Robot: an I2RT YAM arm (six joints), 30 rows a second.
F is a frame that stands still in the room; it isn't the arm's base.
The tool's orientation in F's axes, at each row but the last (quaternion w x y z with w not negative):
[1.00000, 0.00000, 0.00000, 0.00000]
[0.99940, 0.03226, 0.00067, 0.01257]
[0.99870, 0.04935, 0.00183, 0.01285]
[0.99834, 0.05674, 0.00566, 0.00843]
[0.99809, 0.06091, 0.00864, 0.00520]
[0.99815, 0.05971, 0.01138, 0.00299]
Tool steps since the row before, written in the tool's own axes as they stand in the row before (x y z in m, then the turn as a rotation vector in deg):
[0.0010, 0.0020, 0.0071, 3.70, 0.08, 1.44]
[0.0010, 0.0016, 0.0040, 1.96, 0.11, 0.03]
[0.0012, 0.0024, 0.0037, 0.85, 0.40, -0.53]
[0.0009, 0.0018, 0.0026, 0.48, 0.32, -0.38]
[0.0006, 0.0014, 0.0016, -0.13, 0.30, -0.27]
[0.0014, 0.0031, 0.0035, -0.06, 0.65, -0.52]
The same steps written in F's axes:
[0.0010, 0.0020, 0.0071, 3.70, 0.08, 1.44]
[0.0010, 0.0014, 0.0041, 1.96, 0.16, 0.04]
[0.0012, 0.0021, 0.0039, 0.84, 0.47, -0.49]
[0.0009, 0.0015, 0.0028, 0.47, 0.37, -0.35]
[0.0006, 0.0012, 0.0017, -0.14, 0.33, -0.23]
[0.0015, 0.0027, 0.0038, -0.07, 0.71, -0.44]

